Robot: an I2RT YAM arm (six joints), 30 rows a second.
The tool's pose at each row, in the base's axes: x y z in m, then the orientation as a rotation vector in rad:
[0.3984 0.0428 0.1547 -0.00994 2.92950 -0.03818]
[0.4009 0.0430 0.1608 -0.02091 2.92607 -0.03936]
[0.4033 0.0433 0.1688 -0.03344 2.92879 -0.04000]
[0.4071 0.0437 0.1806 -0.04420 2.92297 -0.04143]
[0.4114 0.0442 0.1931 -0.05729 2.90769 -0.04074]
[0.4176 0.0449 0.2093 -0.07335 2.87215 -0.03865]
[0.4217 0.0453 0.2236 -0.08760 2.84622 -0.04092]
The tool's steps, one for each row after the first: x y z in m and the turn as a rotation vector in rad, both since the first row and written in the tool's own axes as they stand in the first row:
[-0.0037 0.0000 -0.0054 0.00005 -0.00346 -0.00746]
[-0.0078 0.0001 -0.0128 -0.00045 -0.00073 -0.01599]
[-0.0140 0.0002 -0.0235 -0.00019 -0.00649 -0.02334]
[-0.0208 0.0003 -0.0348 -0.00142 -0.02168 -0.03213]
[-0.0303 0.0006 -0.0494 -0.00361 -0.05705 -0.04299]
[-0.0373 0.0006 -0.0625 -0.00280 -0.08270 -0.05307]

